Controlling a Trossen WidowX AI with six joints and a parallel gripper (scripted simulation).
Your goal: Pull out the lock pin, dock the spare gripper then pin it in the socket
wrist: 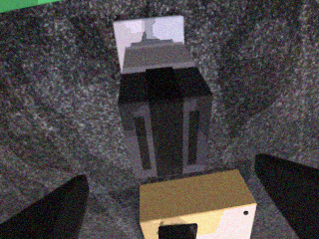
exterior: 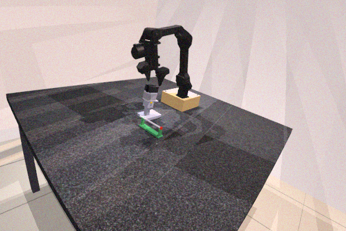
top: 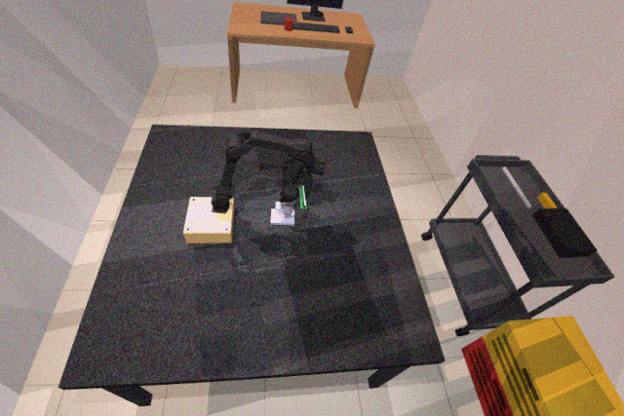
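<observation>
Now: gripper tip 170 mm above the green cradle, 140 mm to the right of it and 90 mm short of it. Round my gripper tip: grey mount 140 mm below, 10 mm ahead; then spare gripper 70 mm below, 20 mm ahead.
</observation>
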